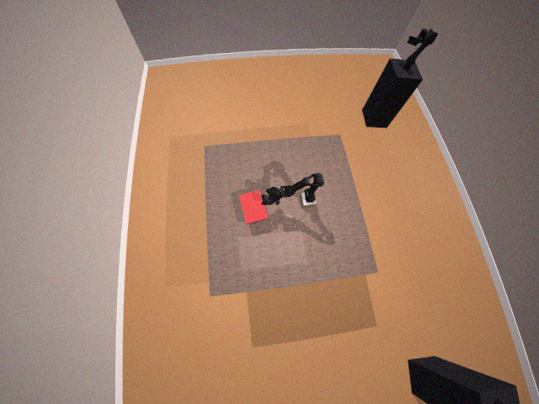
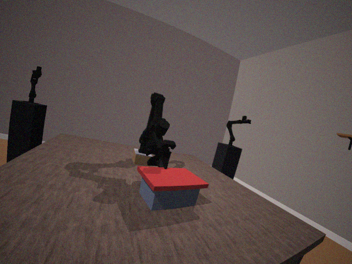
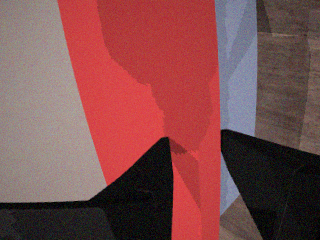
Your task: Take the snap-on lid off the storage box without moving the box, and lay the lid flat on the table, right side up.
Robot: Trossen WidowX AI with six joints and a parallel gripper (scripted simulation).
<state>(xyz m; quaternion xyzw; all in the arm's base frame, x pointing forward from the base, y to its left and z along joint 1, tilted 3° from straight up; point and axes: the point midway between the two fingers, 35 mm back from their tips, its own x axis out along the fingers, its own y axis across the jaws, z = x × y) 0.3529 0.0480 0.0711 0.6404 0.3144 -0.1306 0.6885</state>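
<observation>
The lid is 7 cm ahead of my gripper tip and 2 cm to the left of it. Round my gripper tip: blue-grey storage box: 7 cm ahead, 5 cm below, 2 cm to the left.
</observation>
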